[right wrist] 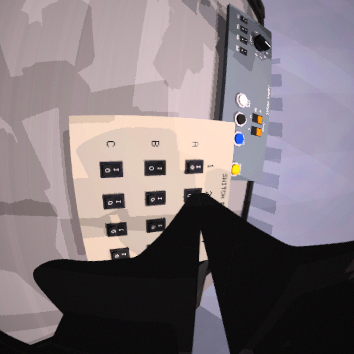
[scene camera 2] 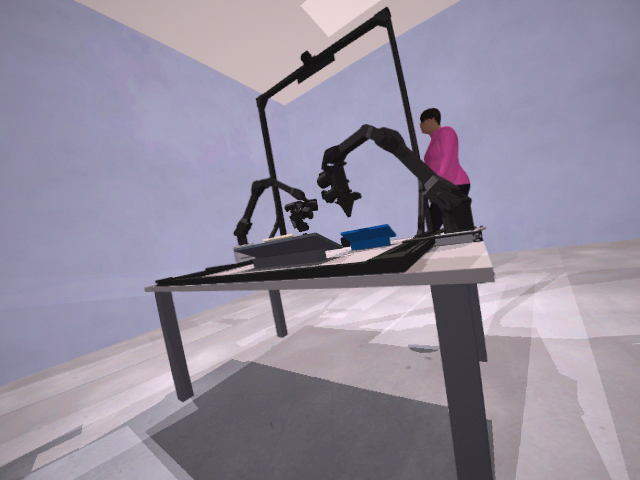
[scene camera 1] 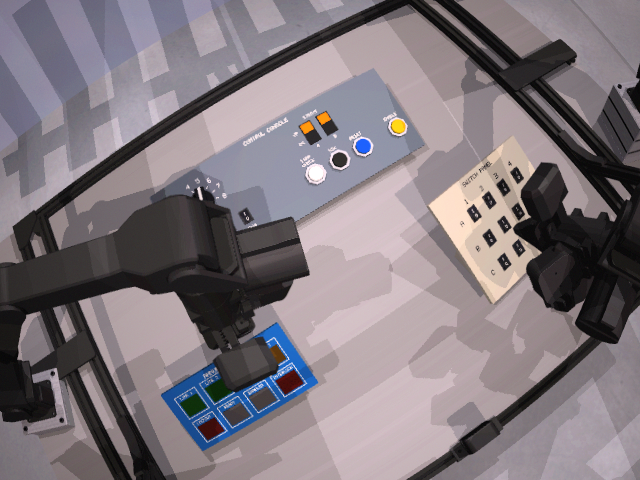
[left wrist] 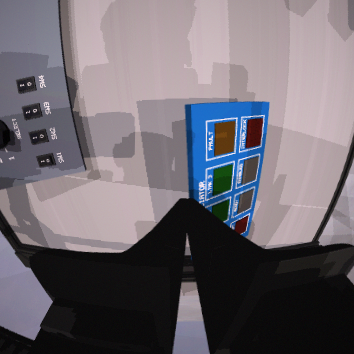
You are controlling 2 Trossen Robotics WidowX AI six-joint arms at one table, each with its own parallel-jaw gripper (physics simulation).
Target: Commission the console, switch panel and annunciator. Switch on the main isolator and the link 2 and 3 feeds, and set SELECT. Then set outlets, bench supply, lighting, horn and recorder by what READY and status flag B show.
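Note:
The grey console has a SELECT knob; both status flags, A and B, show orange in their upper halves. The blue annunciator has a grey READY lamp, dark green link lamps and an amber FAULT lamp. My left gripper is shut and empty, above the annunciator. My right gripper is shut and empty, above the cream switch panel, hiding some switches.
Black frame rails border the table. The console's lower left part is hidden by my left arm in scene camera 1. An upright gantry frame stands at the table, and a person in pink stands behind it.

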